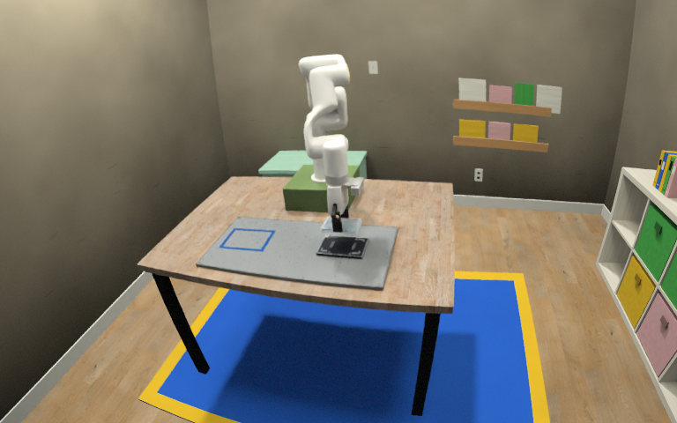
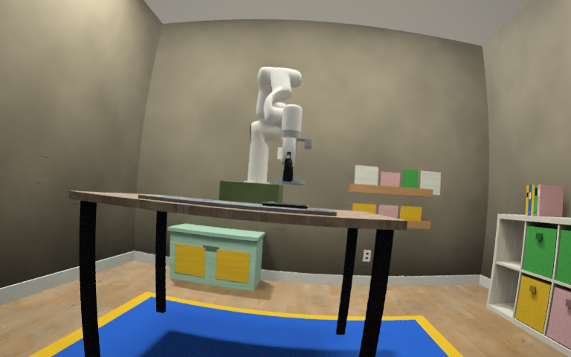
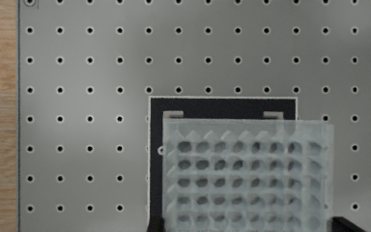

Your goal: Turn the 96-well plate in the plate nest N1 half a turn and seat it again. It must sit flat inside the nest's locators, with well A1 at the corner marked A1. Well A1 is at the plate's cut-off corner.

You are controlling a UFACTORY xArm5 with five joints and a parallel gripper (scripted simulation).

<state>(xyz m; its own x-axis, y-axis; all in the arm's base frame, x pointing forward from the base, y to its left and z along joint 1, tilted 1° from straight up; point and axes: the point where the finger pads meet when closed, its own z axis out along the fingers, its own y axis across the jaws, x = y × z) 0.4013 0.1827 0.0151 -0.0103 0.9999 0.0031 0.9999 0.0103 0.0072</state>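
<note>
Now: hand 10 cm above the black plate nest N1. From my hand the other things lie so: 96-well plate: 1 cm below.
</note>
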